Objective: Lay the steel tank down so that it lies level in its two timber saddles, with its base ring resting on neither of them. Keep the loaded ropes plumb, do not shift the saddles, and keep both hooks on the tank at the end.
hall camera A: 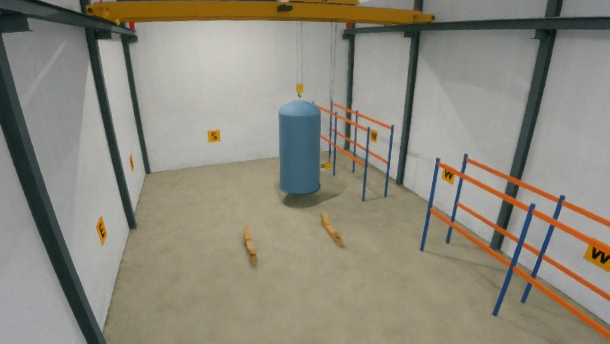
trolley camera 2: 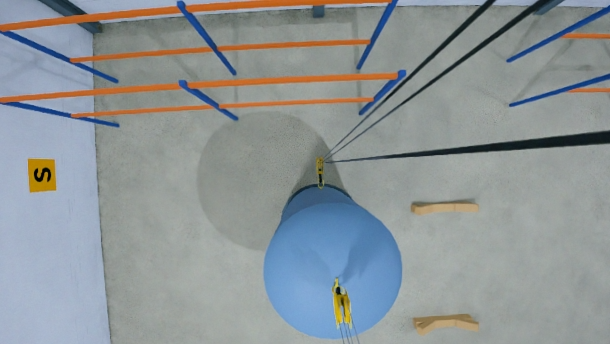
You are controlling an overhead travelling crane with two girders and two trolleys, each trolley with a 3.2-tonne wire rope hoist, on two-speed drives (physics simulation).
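The blue steel tank (hall camera A: 299, 150) (trolley camera 2: 320, 240) hangs upright above the floor, domed end up and base ring down. The upper hook (hall camera A: 299, 95) (trolley camera 2: 337, 286) is on the top of its dome, under straight, plumb-looking ropes. The second hook (hall camera A: 322, 166) (trolley camera 2: 321, 184) is at the tank's side by the base ring and looks attached there; its yellow block lies tipped over sideways. One timber saddle (hall camera A: 250, 246) (trolley camera 2: 446, 324) and the other timber saddle (hall camera A: 331, 230) (trolley camera 2: 445, 207) stand apart on the floor, beside the tank's position and nearer hall camera A.
A blue and orange rack (hall camera A: 366, 165) (trolley camera 2: 300, 79) stands close to the tank on the west side. Another rack (hall camera A: 522, 260) stands farther along the west wall. The yellow crane girder (hall camera A: 200, 12) spans overhead. The south wall (hall camera A: 240, 75) (trolley camera 2: 45, 250) is behind the tank.
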